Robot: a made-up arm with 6 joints. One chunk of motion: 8 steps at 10 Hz.
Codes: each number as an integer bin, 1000 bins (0 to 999) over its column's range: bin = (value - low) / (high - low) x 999, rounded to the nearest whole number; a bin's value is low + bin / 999 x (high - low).
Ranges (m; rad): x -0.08..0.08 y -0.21..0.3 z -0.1..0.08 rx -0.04..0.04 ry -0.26..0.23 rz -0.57..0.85
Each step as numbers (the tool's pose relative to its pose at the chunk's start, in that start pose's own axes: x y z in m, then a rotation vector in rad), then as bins.
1 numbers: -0.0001 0.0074 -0.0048 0.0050 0.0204 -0.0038
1 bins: 499 426 528 562 572 398
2 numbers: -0.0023 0.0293 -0.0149 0.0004 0.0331 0.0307
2 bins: 485 469 472 504 598 423
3 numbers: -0.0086 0.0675 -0.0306 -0.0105 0.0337 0.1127
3 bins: 446 544 385 368 599 480
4 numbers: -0.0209 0.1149 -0.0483 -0.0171 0.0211 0.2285
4 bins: 369 636 287 286 573 562
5 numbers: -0.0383 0.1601 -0.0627 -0.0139 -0.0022 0.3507
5 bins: 260 725 207 326 526 648
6 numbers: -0.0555 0.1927 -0.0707 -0.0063 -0.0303 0.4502
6 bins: 153 789 163 421 468 718
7 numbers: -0.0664 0.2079 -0.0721 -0.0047 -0.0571 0.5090
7 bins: 85 819 155 441 414 759
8 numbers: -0.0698 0.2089 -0.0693 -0.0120 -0.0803 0.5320
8 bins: 64 821 170 350 366 775
